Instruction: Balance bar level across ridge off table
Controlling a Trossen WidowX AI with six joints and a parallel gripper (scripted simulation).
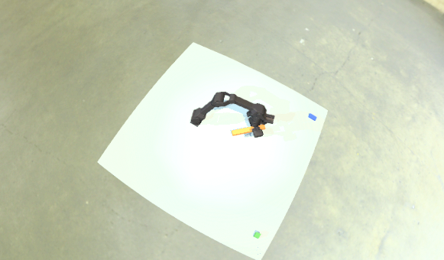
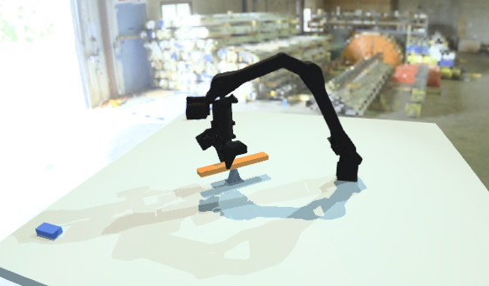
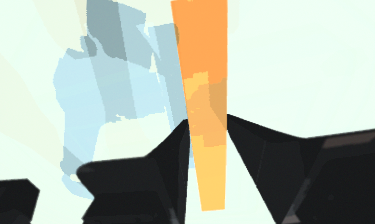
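The orange bar is 2 cm behind my gripper tip and 2 cm to the right of it. Also, from my gripper tip: blue block (37 cm ahead, 38 cm to the left, 5 cm below); green block (37 cm ahead, 62 cm to the right, 4 cm below).
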